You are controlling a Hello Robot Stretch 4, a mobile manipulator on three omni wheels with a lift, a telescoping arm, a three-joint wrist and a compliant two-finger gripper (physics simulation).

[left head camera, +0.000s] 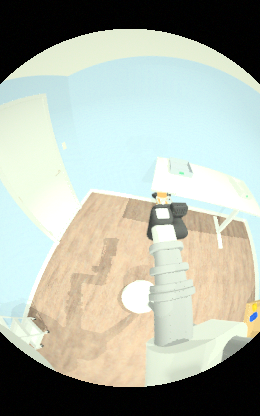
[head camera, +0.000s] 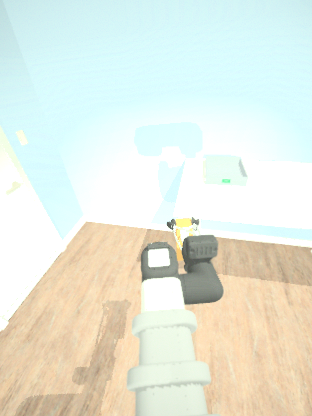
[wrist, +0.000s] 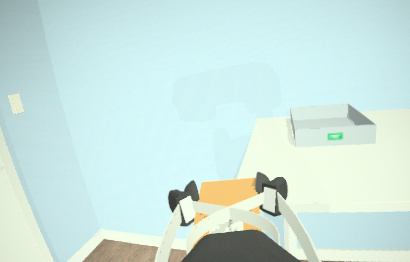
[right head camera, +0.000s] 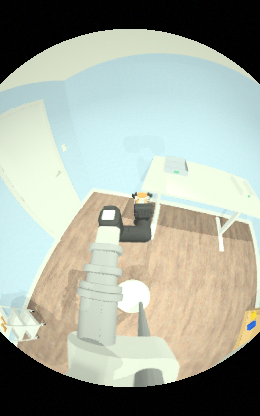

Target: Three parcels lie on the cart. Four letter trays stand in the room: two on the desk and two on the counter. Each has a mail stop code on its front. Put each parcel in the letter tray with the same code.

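Places are measured from the robot's base along level axes (x ahead, y left, z up), in millimetres.
Where they show: gripper, between the fingertips: (left head camera: 160,193) (head camera: 182,220) (wrist: 227,191) (right head camera: 141,193); robot's base, origin of its link: (left head camera: 139,295) (right head camera: 132,295).
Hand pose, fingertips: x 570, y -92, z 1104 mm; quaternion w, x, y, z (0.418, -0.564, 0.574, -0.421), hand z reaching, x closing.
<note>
Each offset is from my fingertips to the top centre of the thing. Level surfaces: height alone.
My gripper (head camera: 183,223) (left head camera: 161,196) (right head camera: 142,195) (wrist: 227,191) is shut on an orange parcel {dx -68, dy +5, dz +16 mm} (wrist: 227,188), with one dark fingertip on each side of it. The gripper is near the left front corner of the white desk {dz -182 mm} (head camera: 280,197) (left head camera: 200,186) (right head camera: 200,189) (wrist: 325,175). A grey letter tray {dx +668, dy -416, dz -119 mm} (head camera: 225,172) (left head camera: 180,167) (right head camera: 176,165) (wrist: 332,131) stands on the desk's left part, to the right of and beyond the gripper. Its green code label is too blurred to read. A pale second tray shows faintly at the desk's right end. The counter does not show.
A white cart (left head camera: 31,335) (right head camera: 27,330) stands at the lower left, with orange on it in the right head view. A wooden shelf with blue and yellow items is cut off at the lower right. A white door (left head camera: 30,150) (right head camera: 30,145) is on the left. Desk legs stand below the top.
</note>
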